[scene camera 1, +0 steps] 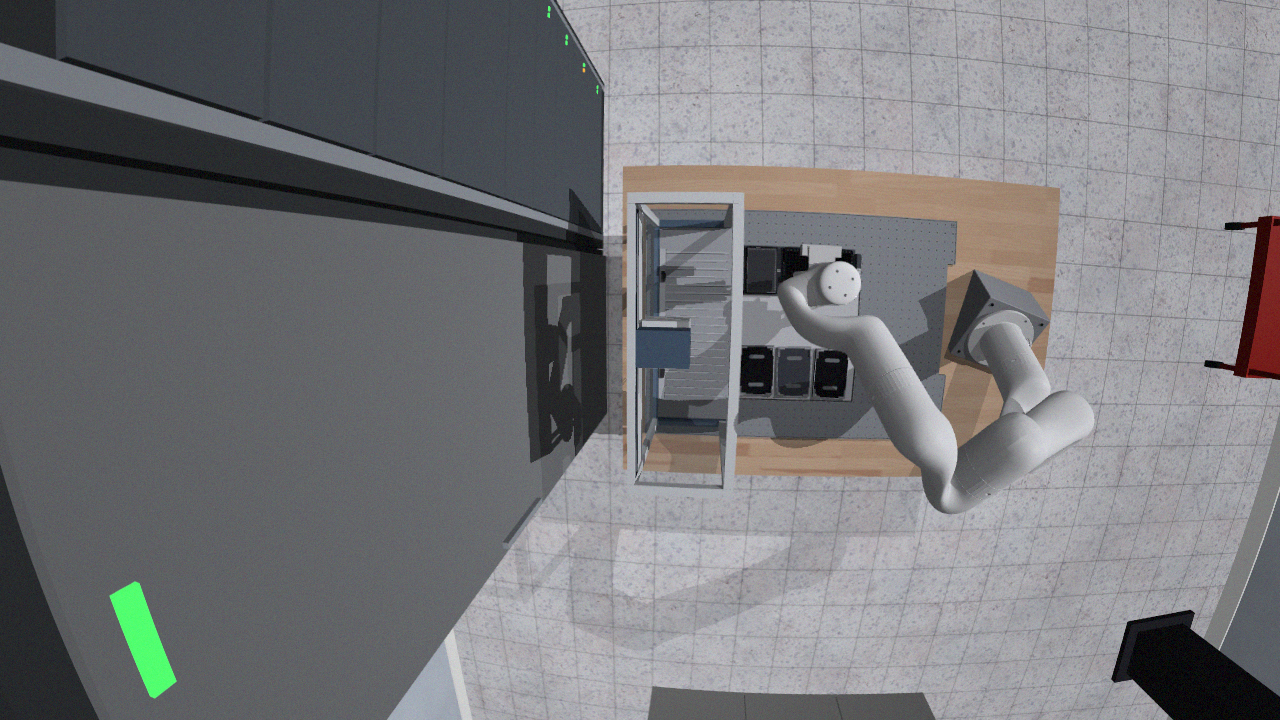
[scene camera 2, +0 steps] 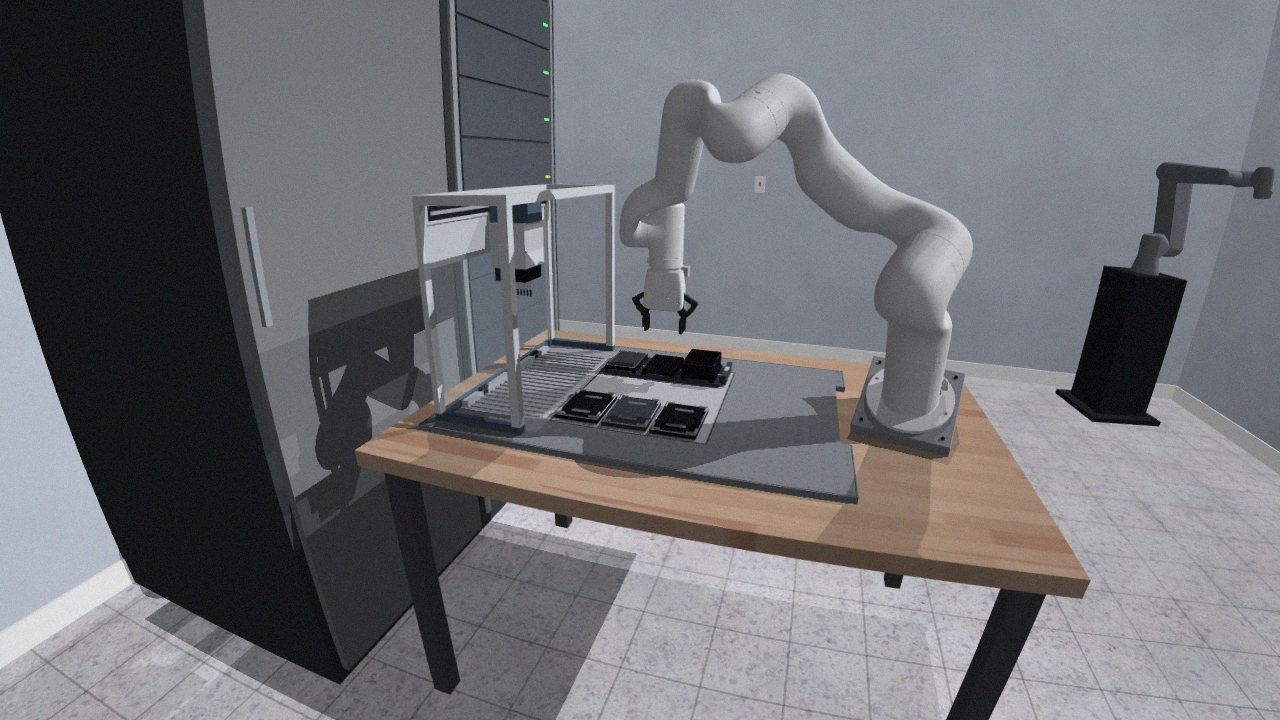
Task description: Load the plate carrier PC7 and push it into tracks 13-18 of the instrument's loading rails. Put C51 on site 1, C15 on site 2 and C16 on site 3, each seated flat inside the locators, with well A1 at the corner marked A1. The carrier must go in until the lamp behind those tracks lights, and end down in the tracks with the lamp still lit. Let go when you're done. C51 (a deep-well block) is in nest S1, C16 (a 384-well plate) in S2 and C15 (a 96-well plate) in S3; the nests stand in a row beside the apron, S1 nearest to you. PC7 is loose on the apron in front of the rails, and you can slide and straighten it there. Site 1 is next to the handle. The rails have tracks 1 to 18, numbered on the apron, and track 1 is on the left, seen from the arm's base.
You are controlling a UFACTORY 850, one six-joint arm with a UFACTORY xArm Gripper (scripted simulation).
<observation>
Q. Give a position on a plate carrier PC7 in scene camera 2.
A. At 721, 378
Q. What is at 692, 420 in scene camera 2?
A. A nest S1.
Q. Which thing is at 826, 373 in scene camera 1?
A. A nest S1.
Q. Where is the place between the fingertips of my gripper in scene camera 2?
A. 663, 331
</observation>
